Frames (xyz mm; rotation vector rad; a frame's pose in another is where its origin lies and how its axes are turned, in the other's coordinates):
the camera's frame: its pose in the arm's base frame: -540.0 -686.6 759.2 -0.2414 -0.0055 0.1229
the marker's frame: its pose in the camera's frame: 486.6 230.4 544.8 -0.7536 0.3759 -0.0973
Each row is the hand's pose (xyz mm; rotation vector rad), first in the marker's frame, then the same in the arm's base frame.
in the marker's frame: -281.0 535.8 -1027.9 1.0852 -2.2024 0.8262
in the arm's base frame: -709.0 -794.6 347.0 0.5926 -1.2327 1.4059
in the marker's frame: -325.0 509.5 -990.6 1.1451 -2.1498 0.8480
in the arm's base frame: -737.6 -770.2 398.1 0.6342 -1.1793 1.3880
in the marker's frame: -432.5 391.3 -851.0 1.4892 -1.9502 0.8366
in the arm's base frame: -787.9 -699.3 591.6 0.8818 -1.0177 1.2237
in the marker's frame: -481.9 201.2 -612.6 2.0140 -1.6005 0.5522
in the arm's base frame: -747.1 -594.7 879.4 1.2169 -0.8621 0.7780
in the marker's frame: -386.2 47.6 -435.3 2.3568 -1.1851 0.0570
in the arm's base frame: -588.8 -545.7 1071.1 1.3890 -0.7574 0.2114
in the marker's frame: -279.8 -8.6 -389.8 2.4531 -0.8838 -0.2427
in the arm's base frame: -468.1 -555.9 1114.2 1.4164 -0.6623 -0.1315
